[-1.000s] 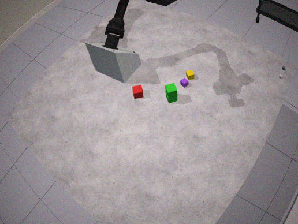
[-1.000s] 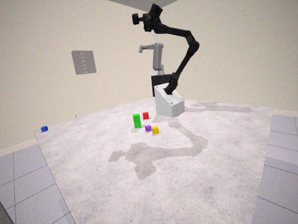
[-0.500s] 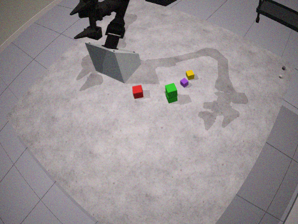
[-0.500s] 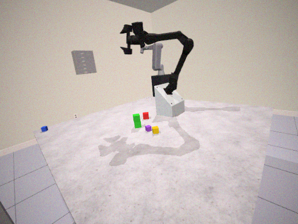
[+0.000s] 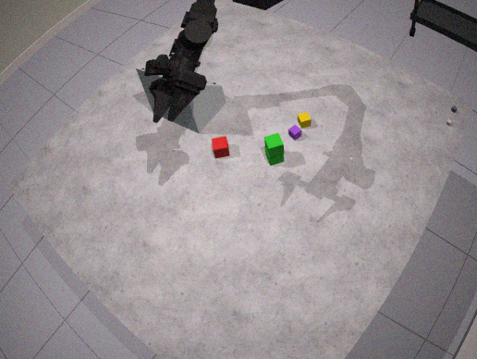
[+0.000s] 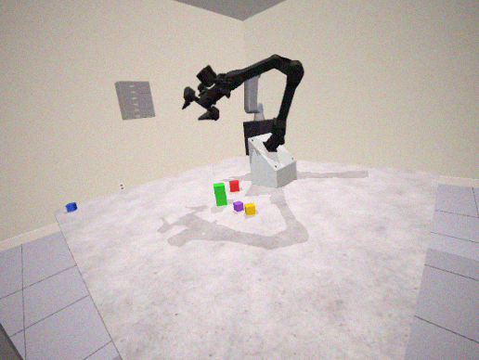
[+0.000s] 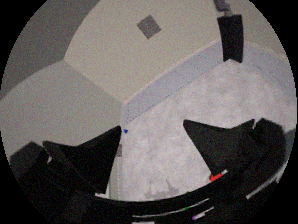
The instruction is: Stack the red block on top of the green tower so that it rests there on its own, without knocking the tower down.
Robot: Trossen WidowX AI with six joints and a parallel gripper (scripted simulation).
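Right now the purple block is 350 mm to the left of my gripper tip, 350 mm below it and 40 mm ahead of it. From my gripper tip the other things lie so: yellow block (400 mm to the left, 350 mm below, 30 mm ahead); blue block (550 mm ahead, 350 mm below, 260 mm to the right).
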